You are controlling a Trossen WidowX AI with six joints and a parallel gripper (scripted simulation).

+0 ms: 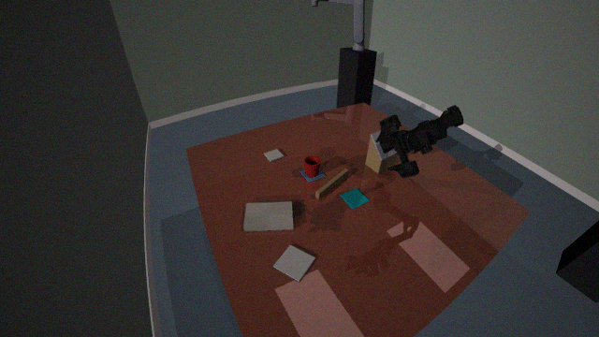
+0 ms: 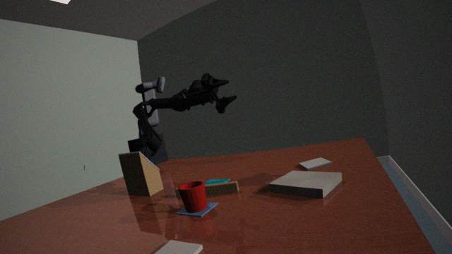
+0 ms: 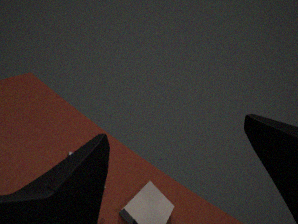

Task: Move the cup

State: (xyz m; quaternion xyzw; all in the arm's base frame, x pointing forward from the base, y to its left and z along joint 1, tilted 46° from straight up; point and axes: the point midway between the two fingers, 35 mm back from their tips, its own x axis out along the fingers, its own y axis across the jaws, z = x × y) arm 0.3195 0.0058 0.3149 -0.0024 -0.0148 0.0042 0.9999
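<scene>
Now: gripper tip 3 cm past the red cup, 38 cm to the left of it and 30 cm above it. Also, from my gripper tip: wooden bar: 6 cm behind, 26 cm to the right, 33 cm below; then teal pad: 9 cm behind, 14 cm to the right, 35 cm below; then grey slab: 25 cm ahead, 25 cm to the right, 32 cm below.
</scene>
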